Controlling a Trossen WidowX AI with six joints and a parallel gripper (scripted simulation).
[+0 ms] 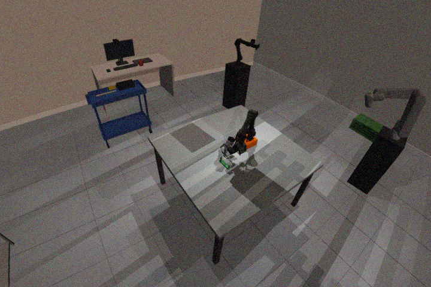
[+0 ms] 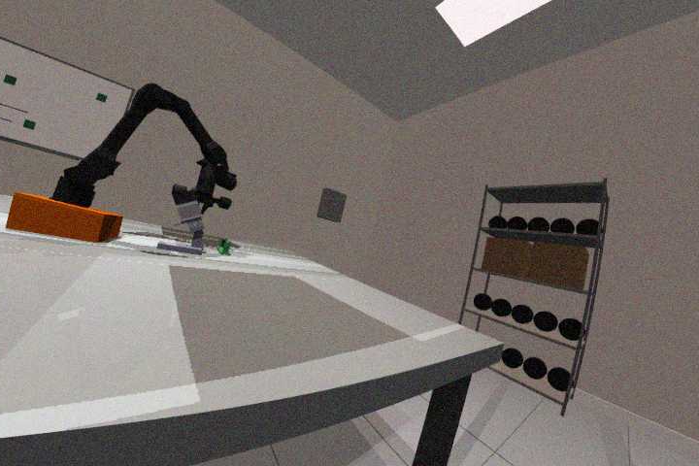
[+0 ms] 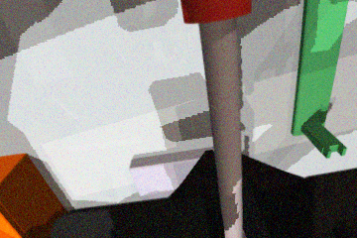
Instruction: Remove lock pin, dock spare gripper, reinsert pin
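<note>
The grey mount lies 100 mm to the right of my gripper tip, 40 mm below it and 30 mm behind it. The rest, counted from my gripper tip: spare gripper: 110 mm to the right, 40 mm behind, 30 mm above; then green bracket: 100 mm ahead, 70 mm below, 10 mm to the right.
</note>
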